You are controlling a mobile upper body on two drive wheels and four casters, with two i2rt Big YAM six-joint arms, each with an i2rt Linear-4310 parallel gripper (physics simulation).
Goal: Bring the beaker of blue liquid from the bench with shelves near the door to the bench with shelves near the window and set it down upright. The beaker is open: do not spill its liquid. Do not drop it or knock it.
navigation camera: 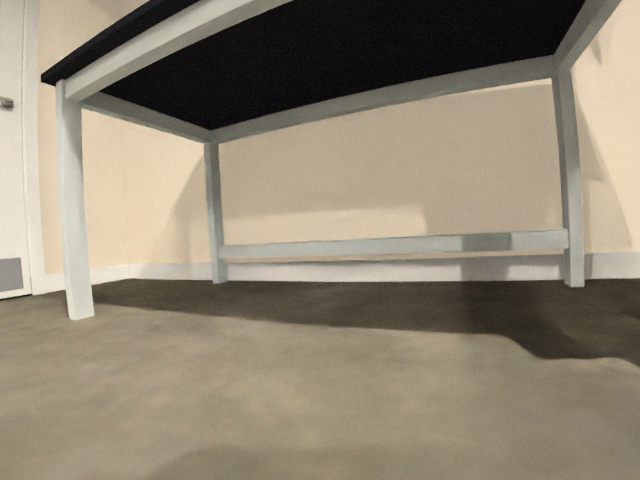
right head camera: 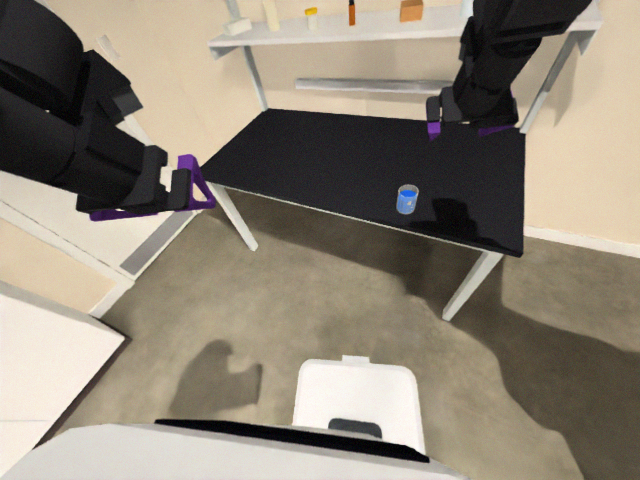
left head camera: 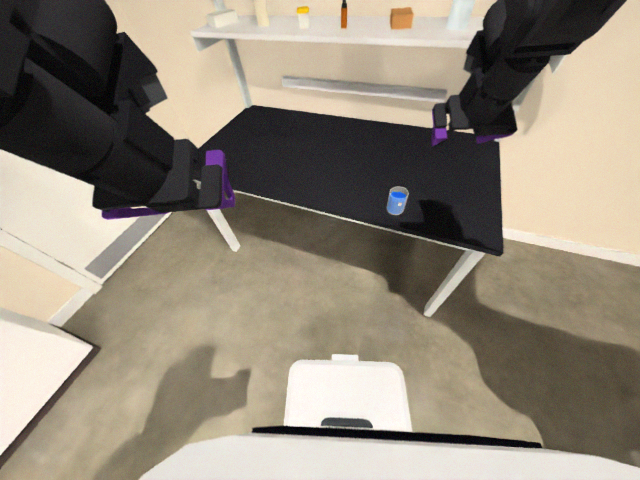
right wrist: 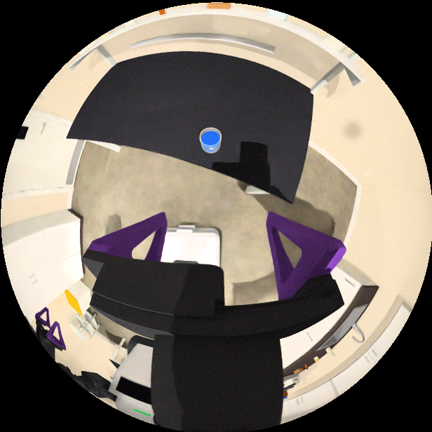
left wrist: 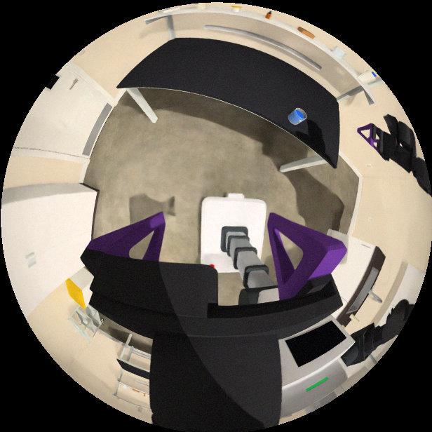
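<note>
The beaker of blue liquid (left head camera: 396, 200) stands upright on the black bench top (left head camera: 356, 165), near its front edge and toward the right. It also shows in the right head view (right head camera: 407, 199), the left wrist view (left wrist: 297, 116) and the right wrist view (right wrist: 210, 139). My right gripper (left head camera: 468, 134) is open and empty, high above the bench's back right part, well behind the beaker. My left gripper (left head camera: 214, 178) is open and empty, off the bench's left corner.
A white shelf (left head camera: 335, 30) above the bench carries several bottles and boxes. The bench's white legs (navigation camera: 71, 207) and a low crossbar (navigation camera: 392, 242) stand ahead on the floor. A door (left head camera: 46, 207) is at the left. My white base (left head camera: 346, 392) is below.
</note>
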